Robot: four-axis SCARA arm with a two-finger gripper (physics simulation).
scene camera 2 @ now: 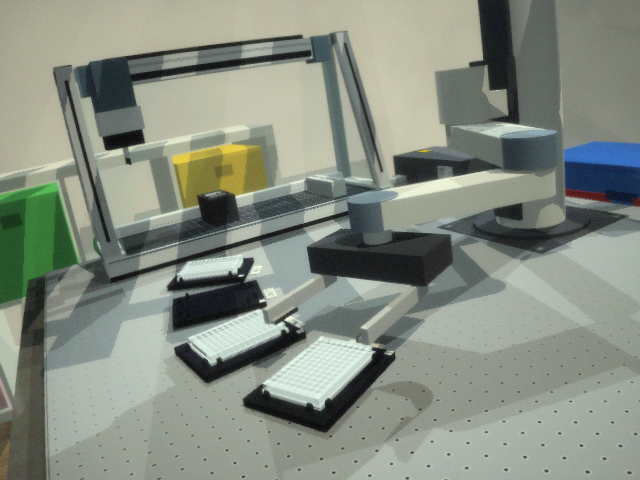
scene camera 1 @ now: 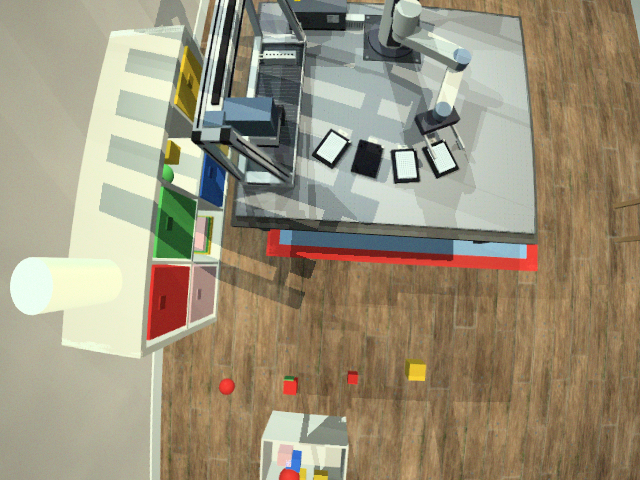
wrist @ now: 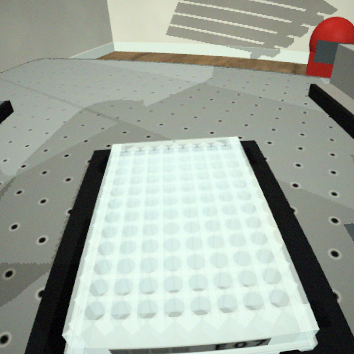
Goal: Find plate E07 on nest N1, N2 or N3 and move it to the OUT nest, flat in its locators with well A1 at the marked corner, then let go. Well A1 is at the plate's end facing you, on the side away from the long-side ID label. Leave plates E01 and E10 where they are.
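Pixels of known places: gripper, fingertip midpoint: (scene camera 2: 311, 326) (scene camera 1: 449, 153) (wrist: 154, 73); arm's base, origin of the base link: (scene camera 2: 530, 227) (scene camera 1: 391, 40).
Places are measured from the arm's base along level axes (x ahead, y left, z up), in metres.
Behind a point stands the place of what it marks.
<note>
Plate E07 (scene camera 1: 440, 158) @(z 0.035, x 0.675, y 0.233 m) (scene camera 2: 321, 369) @(z 0.038, x 0.672, y 0.250 m) (wrist: 180, 225) @(z 0.039, x 0.657, y 0.234 m) is white and lies flat in the rightmost black nest (scene camera 2: 333, 419) @(z 0.021, x 0.700, y 0.323 m) (wrist: 65, 260) @(z 0.025, x 0.628, y 0.280 m), nearest in scene camera 2. Its E07 label shows at the bottom of the wrist view. My gripper (scene camera 1: 447, 151) @(z 0.098, x 0.674, y 0.250 m) (scene camera 2: 316, 325) @(z 0.098, x 0.674, y 0.250 m) (wrist: 154, 73) @(z 0.098, x 0.674, y 0.250 m) is open and empty, above the arm-side end of that plate, fingers wider than it. A black nest (scene camera 1: 367, 158) @(z 0.025, x 0.695, y -0.113 m) (scene camera 2: 219, 303) @(z 0.025, x 0.695, y -0.093 m) without a plate is third from the right. White plates lie in the second nest from the right (scene camera 1: 404, 165) @(z 0.038, x 0.724, y 0.059 m) (scene camera 2: 235, 336) @(z 0.039, x 0.724, y 0.084 m) and the leftmost (scene camera 1: 331, 147) @(z 0.036, x 0.654, y -0.286 m) (scene camera 2: 210, 267) @(z 0.039, x 0.656, y -0.267 m); their labels are unreadable.
A gantry frame (scene camera 1: 219, 56) @(z 0.520, x 0.560, y -0.650 m) (scene camera 2: 359, 105) @(z 0.297, x 0.081, y -0.519 m) stands left of the nests, with a black block (scene camera 2: 218, 207) @(z 0.108, x 0.545, y -0.515 m) and a pale block (scene camera 2: 325, 186) @(z 0.091, x 0.227, y -0.522 m) on its deck. The arm's base plate (scene camera 1: 369, 51) @(z 0.012, x 0.092, y -0.118 m) and a dark box (scene camera 1: 323, 19) @(z 0.083, x -0.035, y -0.364 m) are at the table's back.
</note>
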